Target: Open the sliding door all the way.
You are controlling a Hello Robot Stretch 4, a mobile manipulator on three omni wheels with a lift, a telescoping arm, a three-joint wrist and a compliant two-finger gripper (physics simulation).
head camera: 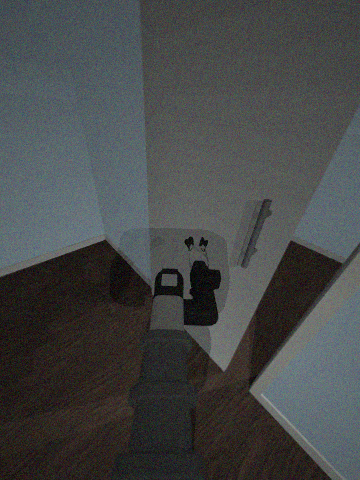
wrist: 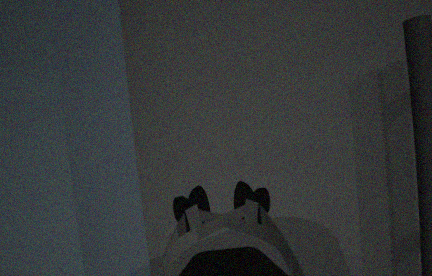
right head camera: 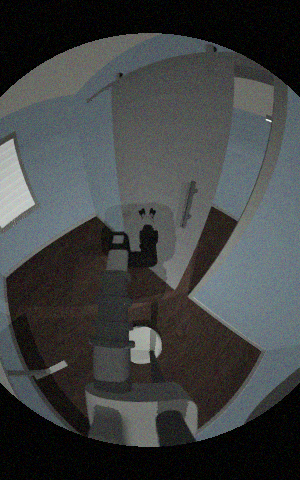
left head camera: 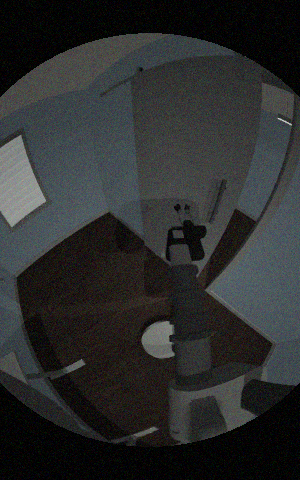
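Seen in the pictures: gripper, fingertip midpoint: (head camera: 195, 239) (wrist: 221, 199) (right head camera: 146, 209) (left head camera: 180, 204); robot's base, origin of the base link: (right head camera: 141, 343) (left head camera: 161, 338).
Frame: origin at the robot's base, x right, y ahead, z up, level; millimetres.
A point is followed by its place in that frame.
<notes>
The grey sliding door (head camera: 210, 125) @(x 135, y 970, z 1488 mm) (left head camera: 195, 115) @(x 199, y 899, z 1621 mm) (right head camera: 170, 115) @(x 220, y 875, z 1631 mm) (wrist: 275, 110) @(x 208, y 889, z 1229 mm) stands in front of the arm, with an opening to the right of it. Its upright bar handle (head camera: 256, 232) @(x 313, y 668, z 1178 mm) (left head camera: 217, 200) @(x 311, y 672, z 1169 mm) (right head camera: 188, 204) @(x 315, y 669, z 1167 mm) (wrist: 424, 125) @(x 309, y 671, z 1188 mm) stands to the right of the gripper, and in the wrist view only part of it shows at the right edge. My gripper (head camera: 196, 242) @(x 91, y 662, z 1139 mm) (left head camera: 182, 207) @(x 91, y 662, z 1139 mm) (right head camera: 147, 212) @(x 91, y 662, z 1139 mm) (wrist: 221, 199) @(x 91, y 662, z 1139 mm) is open, with its fingertips apart and empty. It is in front of the door face, left of the handle and apart from it. Whether the fingertips touch the door is hard to tell.
A pale door frame (head camera: 300, 330) @(x 588, y 531, z 766 mm) and a blue wall (head camera: 320, 395) @(x 735, y 386, z 470 mm) stand right of the opening. Another blue wall (head camera: 45, 150) @(x -1224, y 2005, z 1144 mm) is at the left. A rail (left head camera: 117, 86) @(x -328, y 1570, z 2049 mm) (right head camera: 103, 90) @(x -303, y 1542, z 2057 mm) runs left of the door's top. A white round object (left head camera: 159, 340) @(x -29, y -9, z 187 mm) (right head camera: 145, 345) @(x 49, y -8, z 187 mm) is low beside the arm.
</notes>
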